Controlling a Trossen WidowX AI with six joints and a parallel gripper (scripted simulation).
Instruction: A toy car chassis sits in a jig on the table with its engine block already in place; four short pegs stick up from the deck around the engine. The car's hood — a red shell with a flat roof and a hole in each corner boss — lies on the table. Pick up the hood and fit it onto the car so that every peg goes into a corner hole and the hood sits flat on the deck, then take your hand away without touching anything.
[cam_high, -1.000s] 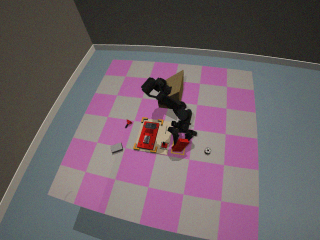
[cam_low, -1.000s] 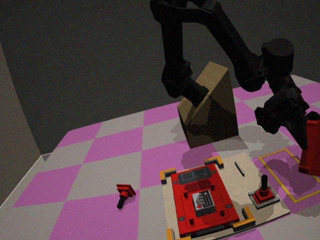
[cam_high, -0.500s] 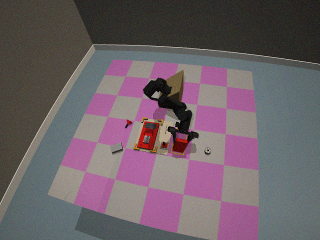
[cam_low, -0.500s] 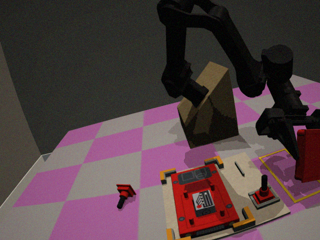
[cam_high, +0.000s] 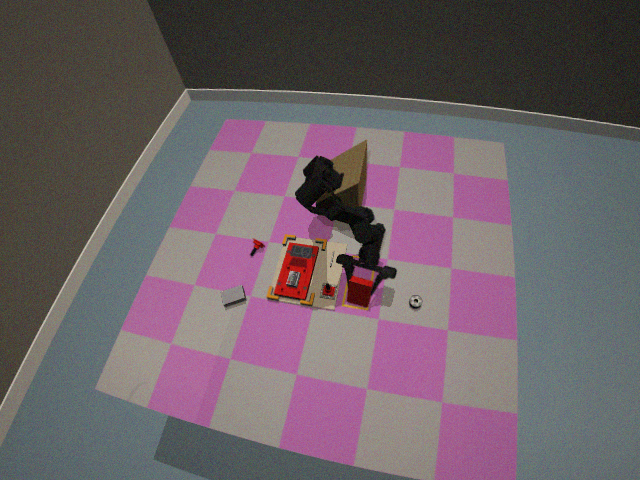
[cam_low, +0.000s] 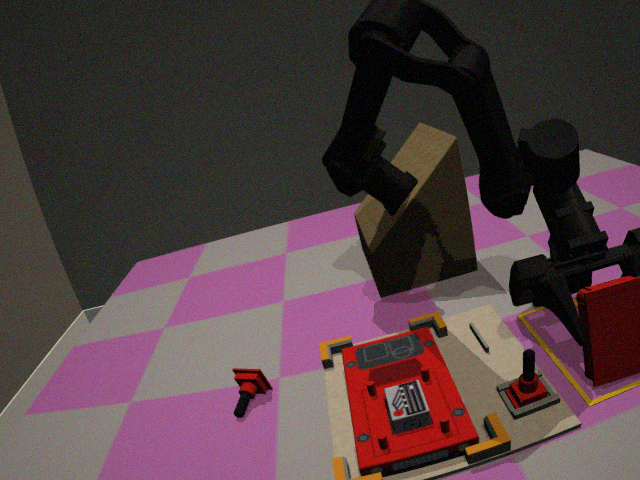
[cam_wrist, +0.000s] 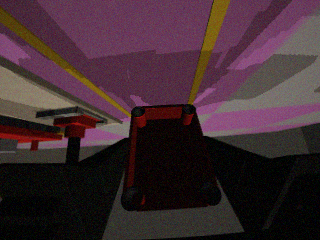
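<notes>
My gripper tip is now 1 cm below the red hood and 1 cm short of it.
</notes>
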